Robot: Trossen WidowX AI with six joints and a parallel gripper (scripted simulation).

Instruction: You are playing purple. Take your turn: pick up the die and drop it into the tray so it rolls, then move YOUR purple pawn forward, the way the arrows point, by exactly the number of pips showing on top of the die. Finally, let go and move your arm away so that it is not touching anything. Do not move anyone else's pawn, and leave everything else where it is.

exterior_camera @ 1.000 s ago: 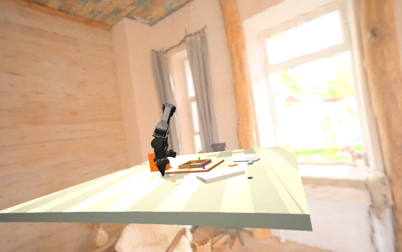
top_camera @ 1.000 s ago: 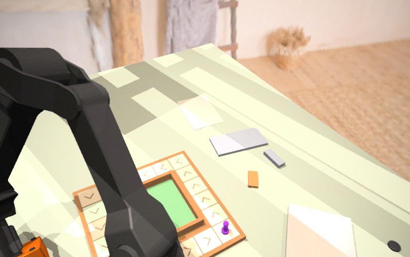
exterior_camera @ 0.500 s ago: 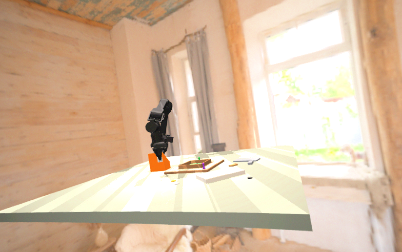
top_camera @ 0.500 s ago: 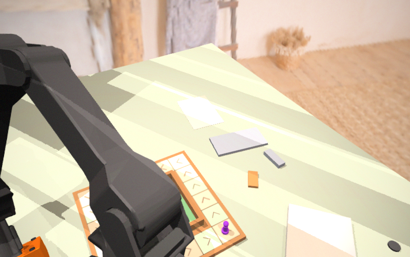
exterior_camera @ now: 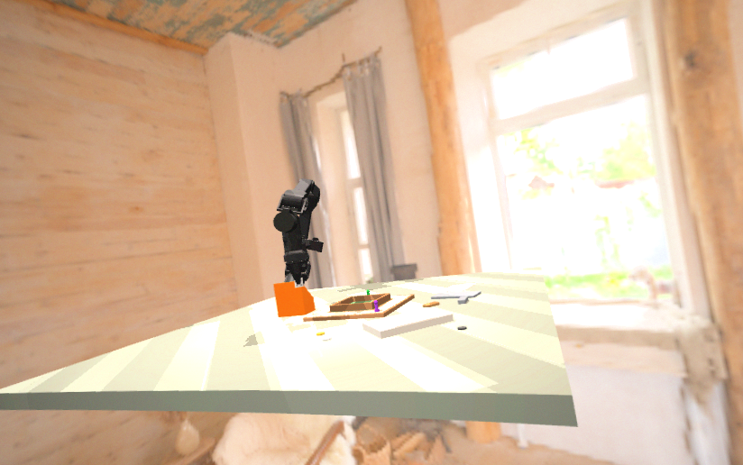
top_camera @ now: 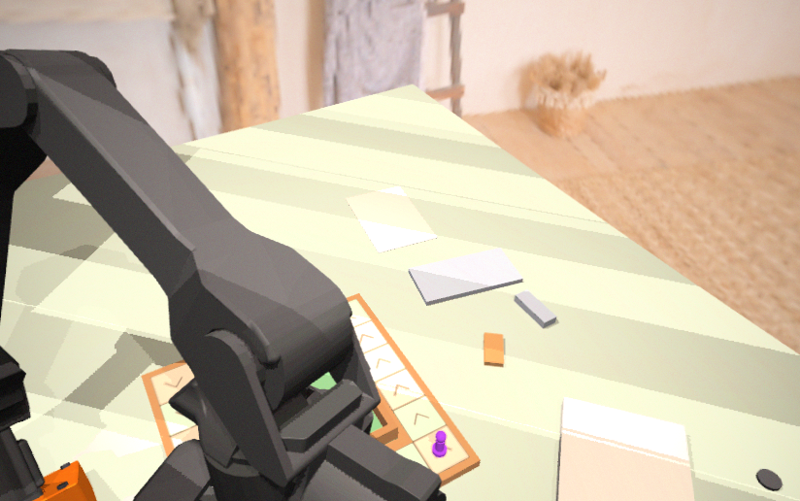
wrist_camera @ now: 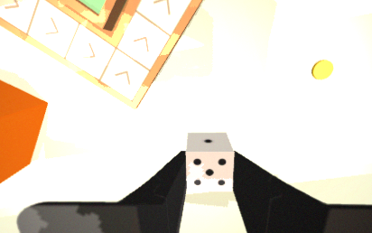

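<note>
Now: gripper tip 220 mm short of the purple pawn, 100 mm above it and 50 mm to the right of it. Also, from my gripper tip: yellow piece: 130 mm below, 110 mm to the right, 90 mm ahead; green tray: 190 mm to the left, 130 mm ahead, 120 mm below; white die: right at my gripper tip.
</note>
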